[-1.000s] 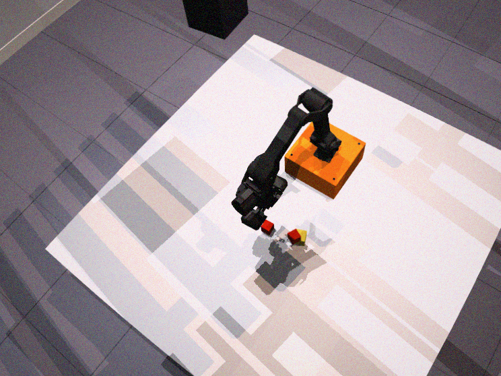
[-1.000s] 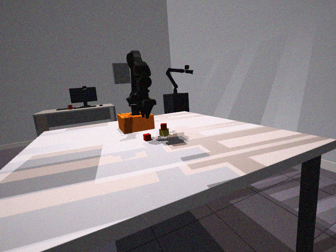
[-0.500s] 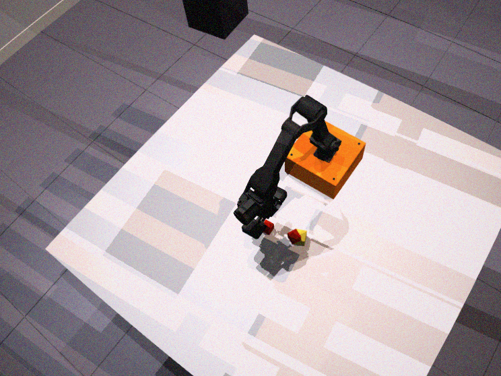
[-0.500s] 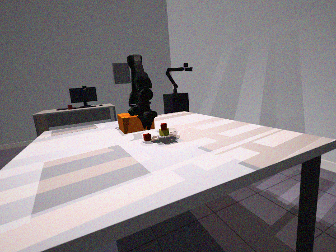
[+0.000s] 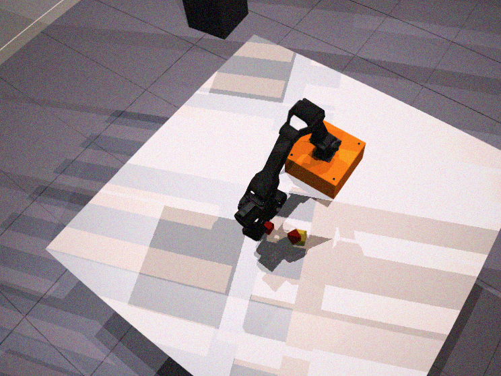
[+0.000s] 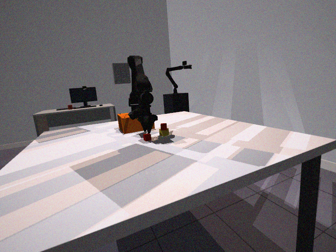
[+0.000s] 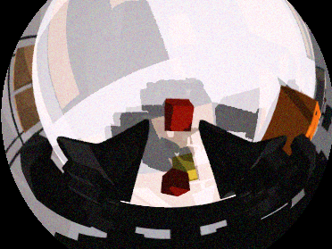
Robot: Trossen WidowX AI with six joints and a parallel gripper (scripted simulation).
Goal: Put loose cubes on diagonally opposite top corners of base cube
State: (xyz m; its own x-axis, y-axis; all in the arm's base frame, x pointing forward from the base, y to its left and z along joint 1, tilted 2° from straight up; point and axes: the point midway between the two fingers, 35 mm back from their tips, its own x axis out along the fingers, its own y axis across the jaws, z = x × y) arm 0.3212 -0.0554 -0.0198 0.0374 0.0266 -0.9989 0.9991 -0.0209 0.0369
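Right now my gripper tip is 30 mm past the yellow base cube, 120 mm to the right of it and 20 mm above it.
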